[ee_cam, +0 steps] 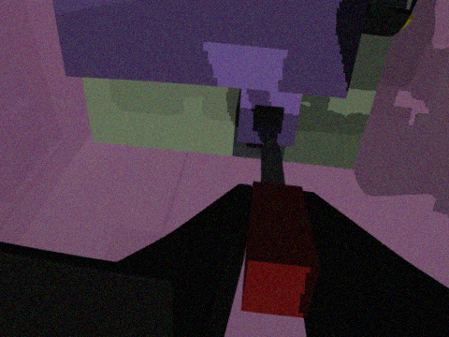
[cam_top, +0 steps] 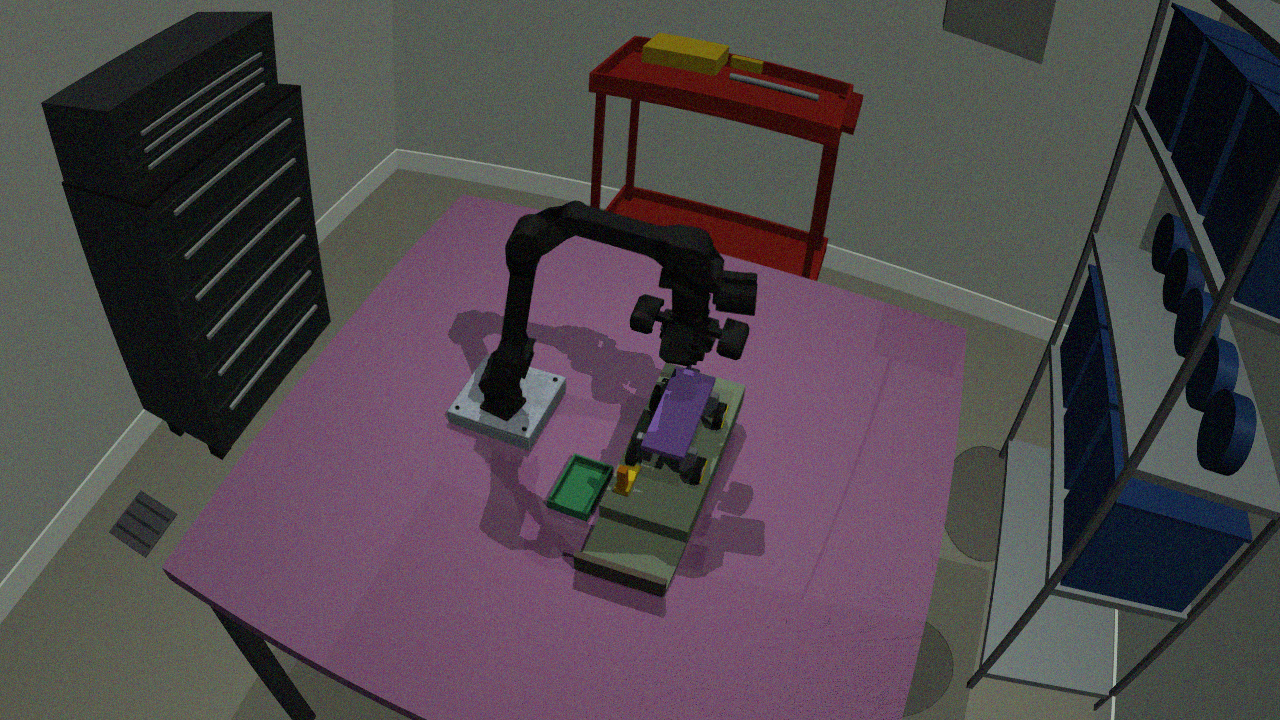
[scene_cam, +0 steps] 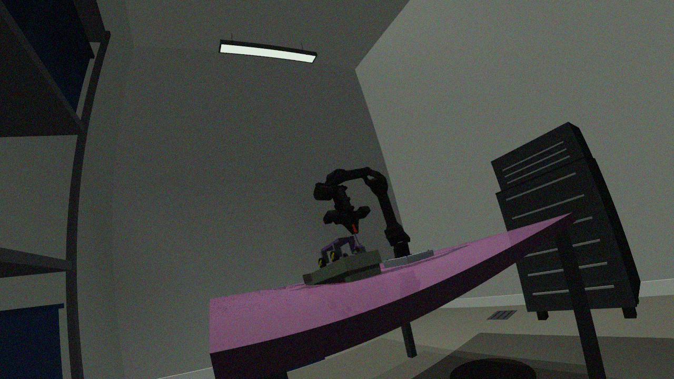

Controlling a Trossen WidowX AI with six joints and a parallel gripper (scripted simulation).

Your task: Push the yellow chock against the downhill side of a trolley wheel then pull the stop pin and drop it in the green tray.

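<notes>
Right now my gripper tip is 23 cm to the left of the green tray, 17 cm above it and 7 cm past it. From my gripper tip the other things lie so: trolley: 11 cm to the right, 6 cm below, 4 cm ahead; then red-headed stop pin: right at my gripper tip; then olive ramp: 12 cm below, 11 cm to the right, 4 cm ahead.
</notes>
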